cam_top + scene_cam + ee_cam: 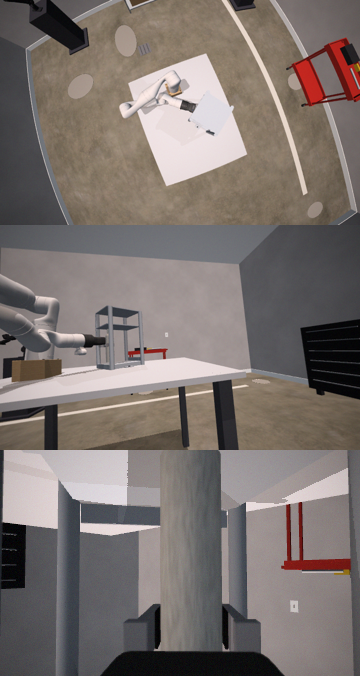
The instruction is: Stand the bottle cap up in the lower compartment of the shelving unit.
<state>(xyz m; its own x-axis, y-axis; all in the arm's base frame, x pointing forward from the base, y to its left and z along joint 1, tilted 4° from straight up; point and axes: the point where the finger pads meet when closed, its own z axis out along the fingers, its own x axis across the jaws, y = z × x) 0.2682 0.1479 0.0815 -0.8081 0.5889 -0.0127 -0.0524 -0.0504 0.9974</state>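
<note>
Now: the shelving unit 50 mm to the left of my hand, 50 mm ahead of it and 40 mm above it.
</note>
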